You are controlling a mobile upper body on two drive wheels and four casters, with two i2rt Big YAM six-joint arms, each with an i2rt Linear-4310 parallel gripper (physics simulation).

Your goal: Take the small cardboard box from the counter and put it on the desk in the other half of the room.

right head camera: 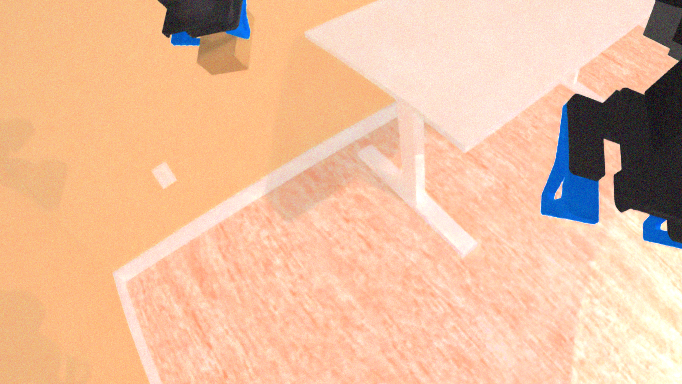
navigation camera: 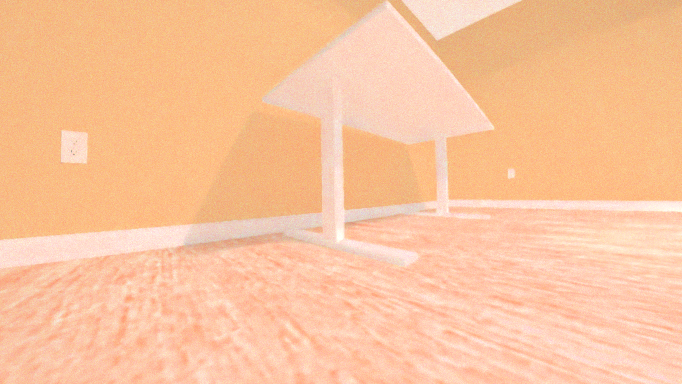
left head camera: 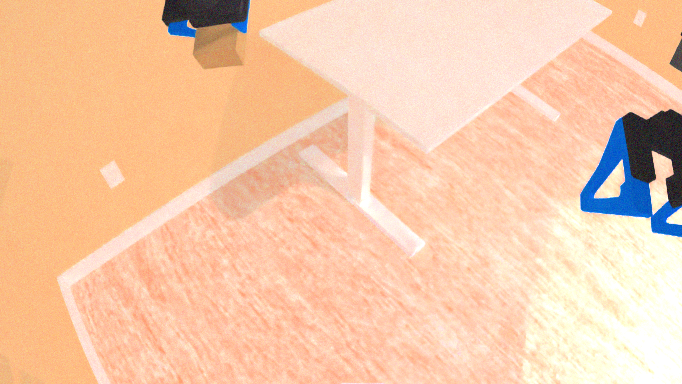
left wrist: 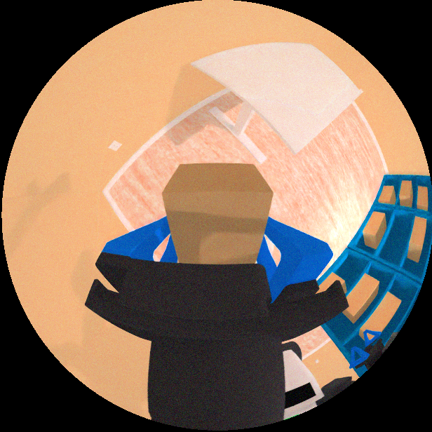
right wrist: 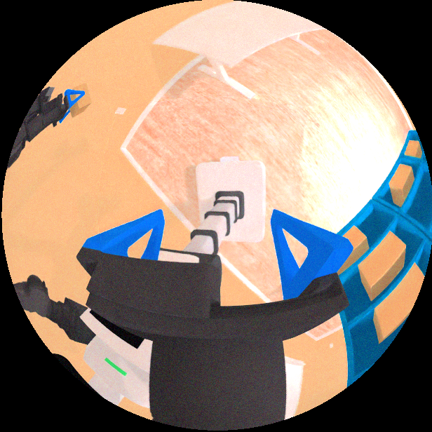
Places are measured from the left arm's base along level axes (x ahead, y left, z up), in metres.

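Pixels of known places: left gripper, fingertip midpoint: (right head camera: 229, 38) (left head camera: 224, 32); right gripper, fingertip midpoint: (right head camera: 597, 219) (left head camera: 619, 214).
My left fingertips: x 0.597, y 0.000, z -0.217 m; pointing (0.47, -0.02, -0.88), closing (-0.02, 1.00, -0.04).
Note:
Ahead of a thing's pixels: the offset from my left fingertips to its top centre. "spot": to the spot under its first point.
A small brown cardboard box {dz +0.050, dx -0.008, dy +0.000 m} (left head camera: 216, 49) (right head camera: 220, 52) (left wrist: 217, 215) (right wrist: 81, 99) is held between the fingers of my left gripper (left head camera: 215, 29) (right head camera: 216, 37) (left wrist: 216, 215) (right wrist: 80, 97), in the air at the upper left of both head views. The white desk (left head camera: 425, 60) (right head camera: 470, 65) (left wrist: 285, 90) (right wrist: 235, 30) (navigation camera: 395, 85) stands ahead, to the right of the box in the head views; the box is apart from it. My right gripper (left head camera: 650, 215) (right head camera: 620, 225) (right wrist: 217, 215) is open and empty at the right of the head views, nearer than the desk. The counter does not show clearly.
A blue shelf rack (left wrist: 384, 274) (right wrist: 395, 206) with several cardboard boxes stands at the right of both wrist views. The desk's white leg {spot: dz -0.910, dx +0.560, dy -0.212 m} (left head camera: 360, 160) (right head camera: 412, 160) (navigation camera: 332, 175) and foot (left head camera: 395, 230) (right head camera: 447, 230) (navigation camera: 380, 252) stand on the wood floor. Orange walls with white baseboards (left head camera: 200, 190) (navigation camera: 125, 237) run behind.

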